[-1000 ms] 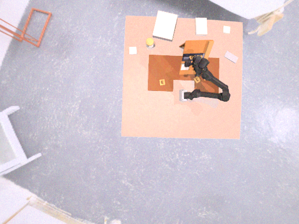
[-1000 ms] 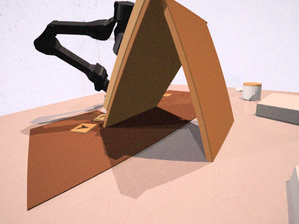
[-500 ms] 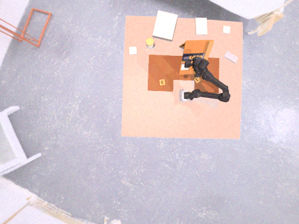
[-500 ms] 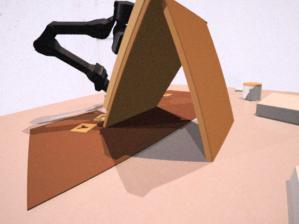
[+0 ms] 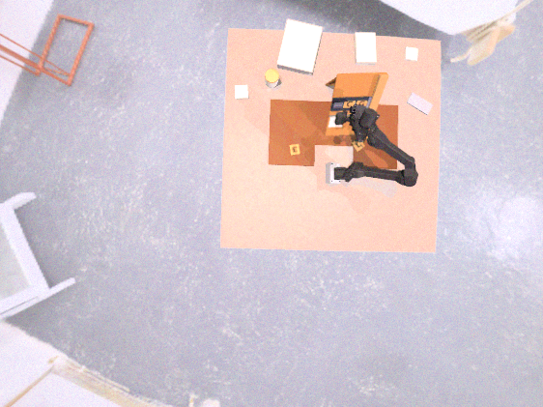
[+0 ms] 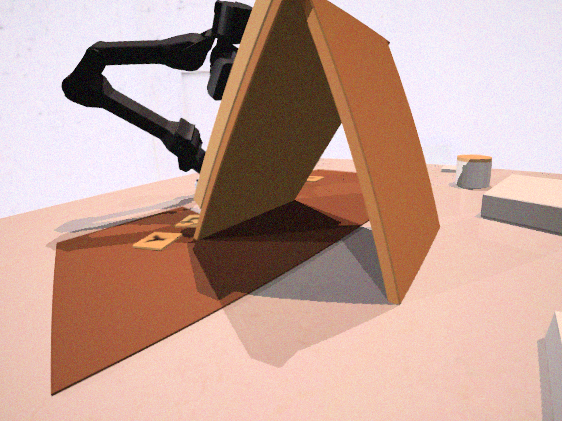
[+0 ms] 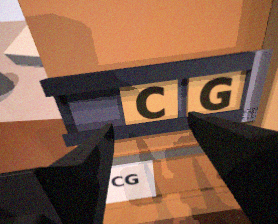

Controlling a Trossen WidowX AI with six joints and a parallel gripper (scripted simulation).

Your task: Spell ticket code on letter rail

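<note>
Now: gripper tip 40 mm past the white ticket, 40 mm to the right of it and 110 mm above it. From my gripper tip the other things lie so: large white box (420 mm ahead, 240 mm to the left, 170 mm below); then brown mat (120 mm behind, 20 mm to the left, 190 mm below); then capped canister (220 mm ahead, 400 mm to the left, 150 mm below).
</note>
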